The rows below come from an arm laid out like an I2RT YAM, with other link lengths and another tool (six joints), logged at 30 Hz.
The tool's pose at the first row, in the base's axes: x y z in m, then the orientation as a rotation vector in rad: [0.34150 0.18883 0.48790 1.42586 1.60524 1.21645]
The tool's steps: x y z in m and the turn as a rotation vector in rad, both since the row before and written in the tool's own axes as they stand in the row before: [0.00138 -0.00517 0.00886 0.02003 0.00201 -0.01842]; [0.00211 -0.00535 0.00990 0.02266 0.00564 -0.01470]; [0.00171 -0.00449 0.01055 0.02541 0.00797 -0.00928]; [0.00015 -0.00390 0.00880 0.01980 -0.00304 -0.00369]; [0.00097 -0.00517 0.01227 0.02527 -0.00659 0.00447]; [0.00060 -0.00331 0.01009 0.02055 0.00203 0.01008]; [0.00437 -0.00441 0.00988 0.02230 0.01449 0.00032]
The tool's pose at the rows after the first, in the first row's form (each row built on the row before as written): [0.34746 0.19219 0.48013 1.41964 1.63273 1.19480]; [0.35400 0.19639 0.47172 1.41705 1.66269 1.17650]; [0.36133 0.20030 0.46363 1.42042 1.69353 1.16114]; [0.36746 0.20232 0.45648 1.42976 1.70929 1.14262]; [0.37577 0.20580 0.44663 1.45175 1.72252 1.12122]; [0.38288 0.20843 0.43917 1.47374 1.73471 1.11369]; [0.38835 0.21468 0.43098 1.48283 1.76218 1.11116]
